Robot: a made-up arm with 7 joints. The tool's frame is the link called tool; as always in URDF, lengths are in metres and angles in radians. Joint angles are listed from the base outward.
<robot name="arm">
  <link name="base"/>
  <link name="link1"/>
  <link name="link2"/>
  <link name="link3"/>
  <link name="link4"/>
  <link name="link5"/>
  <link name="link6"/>
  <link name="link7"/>
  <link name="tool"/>
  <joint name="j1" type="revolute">
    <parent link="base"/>
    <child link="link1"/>
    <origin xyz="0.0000 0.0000 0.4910" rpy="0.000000 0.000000 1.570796"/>
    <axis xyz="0 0 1"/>
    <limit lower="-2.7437" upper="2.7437"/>
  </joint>
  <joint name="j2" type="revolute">
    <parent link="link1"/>
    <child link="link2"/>
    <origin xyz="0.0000 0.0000 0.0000" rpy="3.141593 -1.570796 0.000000"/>
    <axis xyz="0 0 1"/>
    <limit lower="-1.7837" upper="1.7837"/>
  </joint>
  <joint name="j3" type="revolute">
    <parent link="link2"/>
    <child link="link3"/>
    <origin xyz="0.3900 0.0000 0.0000" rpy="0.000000 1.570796 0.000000"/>
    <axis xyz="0 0 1"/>
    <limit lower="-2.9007" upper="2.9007"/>
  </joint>
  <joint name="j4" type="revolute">
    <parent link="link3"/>
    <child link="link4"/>
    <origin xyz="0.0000 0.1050 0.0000" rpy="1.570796 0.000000 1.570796"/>
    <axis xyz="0 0 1"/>
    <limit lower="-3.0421" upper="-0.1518"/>
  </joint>
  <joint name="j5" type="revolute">
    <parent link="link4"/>
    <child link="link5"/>
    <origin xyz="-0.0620 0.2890 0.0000" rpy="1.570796 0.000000 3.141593"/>
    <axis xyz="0 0 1"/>
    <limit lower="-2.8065" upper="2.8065"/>
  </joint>
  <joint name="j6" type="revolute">
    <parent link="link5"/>
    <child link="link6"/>
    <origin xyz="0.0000 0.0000 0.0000" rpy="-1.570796 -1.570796 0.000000"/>
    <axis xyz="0 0 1"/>
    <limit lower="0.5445" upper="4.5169"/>
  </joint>
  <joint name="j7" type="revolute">
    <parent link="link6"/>
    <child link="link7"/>
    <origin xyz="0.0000 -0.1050 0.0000" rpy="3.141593 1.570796 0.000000"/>
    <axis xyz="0 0 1"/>
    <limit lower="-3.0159" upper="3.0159"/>
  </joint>
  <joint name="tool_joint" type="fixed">
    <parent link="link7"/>
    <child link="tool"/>
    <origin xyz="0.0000 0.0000 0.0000" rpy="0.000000 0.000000 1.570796"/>
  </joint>
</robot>
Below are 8 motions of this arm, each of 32 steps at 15 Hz.
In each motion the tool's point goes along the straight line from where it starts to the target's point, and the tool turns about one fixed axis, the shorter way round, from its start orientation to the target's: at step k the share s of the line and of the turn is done. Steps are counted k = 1, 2, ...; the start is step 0. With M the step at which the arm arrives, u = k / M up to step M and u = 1 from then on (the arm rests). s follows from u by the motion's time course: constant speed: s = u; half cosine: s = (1 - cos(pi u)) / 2; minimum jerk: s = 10 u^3 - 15 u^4 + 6 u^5.
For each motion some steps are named. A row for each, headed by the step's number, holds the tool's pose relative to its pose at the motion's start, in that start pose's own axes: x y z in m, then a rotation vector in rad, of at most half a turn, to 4 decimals.
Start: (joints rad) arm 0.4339 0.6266 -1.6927 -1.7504 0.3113 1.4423 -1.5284
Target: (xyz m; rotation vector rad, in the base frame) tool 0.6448 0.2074 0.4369 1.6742 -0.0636 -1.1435
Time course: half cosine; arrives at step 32
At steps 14, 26, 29, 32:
14: 0.2008 -0.1849 0.1351 -0.4668 -0.3516 0.1898
26: 0.4570 -0.4208 0.3073 -1.0622 -0.8000 0.4319
29: 0.4883 -0.4496 0.3284 -1.1350 -0.8548 0.4615
32: 0.4990 -0.4595 0.3356 -1.1599 -0.8736 0.4717

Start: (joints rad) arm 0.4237 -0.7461 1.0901 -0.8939 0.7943 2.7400 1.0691
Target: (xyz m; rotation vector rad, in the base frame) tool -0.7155 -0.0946 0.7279 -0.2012 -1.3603 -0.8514
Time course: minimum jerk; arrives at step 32
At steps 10, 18, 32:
10: -0.0938 0.0154 -0.0210 0.0554 -0.0431 -0.2039
18: -0.3209 0.0528 -0.0718 0.1897 -0.1475 -0.6976
32: -0.5209 0.0857 -0.1166 0.3080 -0.2395 -1.1325

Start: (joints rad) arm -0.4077 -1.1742 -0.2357 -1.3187 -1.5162 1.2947 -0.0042
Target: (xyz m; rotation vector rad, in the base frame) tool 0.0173 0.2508 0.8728 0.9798 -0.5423 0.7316
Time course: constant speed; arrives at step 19
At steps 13, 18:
13: -0.2466 -0.1899 -0.1569 -0.0074 0.7232 -0.3095
18: -0.3415 -0.2630 -0.2173 -0.0103 1.0013 -0.4285

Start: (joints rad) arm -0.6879 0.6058 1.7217 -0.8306 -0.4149 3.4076 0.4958
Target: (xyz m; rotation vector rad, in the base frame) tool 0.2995 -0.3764 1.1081 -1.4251 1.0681 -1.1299
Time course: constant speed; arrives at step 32
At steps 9, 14, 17, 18, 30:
9: 0.0856 0.0064 -0.0259 -0.2772 -0.0510 0.0995
14: 0.1332 0.0099 -0.0404 -0.4312 -0.0793 0.1548
17: 0.1617 0.0120 -0.0490 -0.5236 -0.0963 0.1880
18: 0.1712 0.0127 -0.0519 -0.5544 -0.1020 0.1991
30: 0.2854 0.0212 -0.0865 -0.9240 -0.1700 0.3318

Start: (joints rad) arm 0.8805 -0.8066 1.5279 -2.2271 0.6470 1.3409 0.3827
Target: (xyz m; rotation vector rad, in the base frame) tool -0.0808 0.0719 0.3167 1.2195 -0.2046 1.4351
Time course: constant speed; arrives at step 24
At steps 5, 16, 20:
5: 0.0180 0.0336 0.0906 -0.3156 -0.0003 0.3138
16: 0.0575 0.1074 0.2900 -1.0101 -0.0008 1.0042
20: 0.0719 0.1342 0.3626 -1.2626 -0.0010 1.2553

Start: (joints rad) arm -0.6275 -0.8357 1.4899 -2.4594 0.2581 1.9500 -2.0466
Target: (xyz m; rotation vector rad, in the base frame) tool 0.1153 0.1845 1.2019 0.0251 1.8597 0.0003
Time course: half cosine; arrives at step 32
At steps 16, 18, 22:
16: -0.1399 -0.2211 -0.1620 -0.4297 -0.4444 -0.0322
18: -0.1672 -0.2642 -0.1936 -0.5135 -0.5311 -0.0385
22: -0.2176 -0.3439 -0.2520 -0.6684 -0.6913 -0.0502

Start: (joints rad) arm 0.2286 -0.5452 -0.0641 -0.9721 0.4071 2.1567 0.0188
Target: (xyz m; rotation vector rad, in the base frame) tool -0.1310 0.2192 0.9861 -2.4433 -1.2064 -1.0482
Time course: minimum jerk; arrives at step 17
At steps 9, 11, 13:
9: -0.1908 -0.1175 0.0053 0.1219 -0.5620 -0.2332
11: -0.2613 -0.1610 0.0072 0.1670 -0.7698 -0.3194
13: -0.3133 -0.1930 0.0087 0.2001 -0.9228 -0.3829

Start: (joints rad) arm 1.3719 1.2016 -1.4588 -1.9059 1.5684 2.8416 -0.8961
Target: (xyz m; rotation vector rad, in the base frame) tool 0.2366 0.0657 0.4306 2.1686 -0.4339 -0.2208
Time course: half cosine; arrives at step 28
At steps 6, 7, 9, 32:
6: -0.0399 0.0047 -0.0051 -0.0603 -0.1283 -0.0021
7: -0.0535 0.0063 -0.0068 -0.0810 -0.1722 -0.0028
9: -0.0855 0.0100 -0.0109 -0.1294 -0.2752 -0.0045
32: -0.3656 0.0428 -0.0467 -0.5528 -1.1760 -0.0194

